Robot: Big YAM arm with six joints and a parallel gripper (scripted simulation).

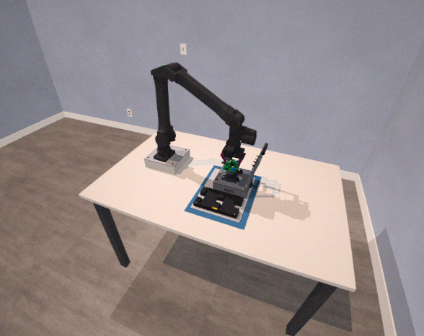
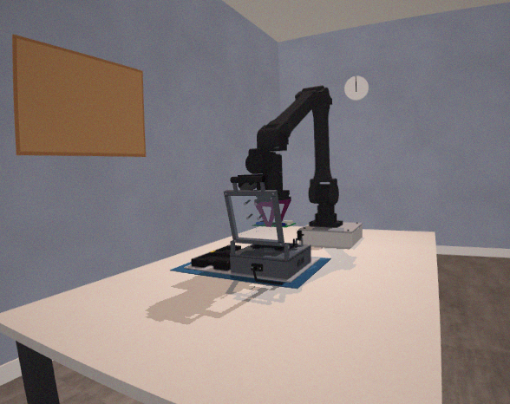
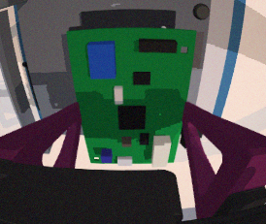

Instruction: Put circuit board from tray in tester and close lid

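Right now my hand is right at the green circuit board. Round my hand: clear lid (13 cm ahead, 5 cm above, 1 cm to the left); small latch hook (6 cm behind, 5 cm to the left, 5 cm below).
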